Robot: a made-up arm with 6 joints.
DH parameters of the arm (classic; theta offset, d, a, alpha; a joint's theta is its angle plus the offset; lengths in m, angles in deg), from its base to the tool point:
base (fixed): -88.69 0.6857 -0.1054 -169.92
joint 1: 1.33 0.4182 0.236 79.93
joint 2: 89.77 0.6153 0.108 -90
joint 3: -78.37 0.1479 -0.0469 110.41
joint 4: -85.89 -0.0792 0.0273 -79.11
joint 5: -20.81 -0.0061 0.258 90
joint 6: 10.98 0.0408 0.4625 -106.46
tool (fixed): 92.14 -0.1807 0 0
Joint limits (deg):
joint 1: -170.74..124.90
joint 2: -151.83..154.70
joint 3: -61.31..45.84
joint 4: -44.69..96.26
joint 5: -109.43..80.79
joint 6: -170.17..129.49
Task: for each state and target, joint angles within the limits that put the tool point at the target. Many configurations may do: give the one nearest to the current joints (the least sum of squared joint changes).
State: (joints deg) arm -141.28 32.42 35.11 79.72 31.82 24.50
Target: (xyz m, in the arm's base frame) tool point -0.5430 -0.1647 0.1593
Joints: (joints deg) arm -136.00 75.69 45.84 65.77 80.79 0.26
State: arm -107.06 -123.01 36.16 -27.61 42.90 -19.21
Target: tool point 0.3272 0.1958 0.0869
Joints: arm -138.99 -137.14 34.81 -44.57 44.32 -55.20
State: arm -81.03 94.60 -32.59 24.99 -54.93 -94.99
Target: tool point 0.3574 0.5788 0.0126
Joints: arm -39.48 90.57 -52.64 59.08 -47.89 -100.98
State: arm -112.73 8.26 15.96 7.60 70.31 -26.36
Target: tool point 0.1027 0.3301 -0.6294
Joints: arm -117.23 21.01 3.59 15.39 80.17 -16.78
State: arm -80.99 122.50 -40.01 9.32 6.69 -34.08
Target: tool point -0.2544 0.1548 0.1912
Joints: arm -106.58 125.80 -36.49 -15.02 7.55 -41.21
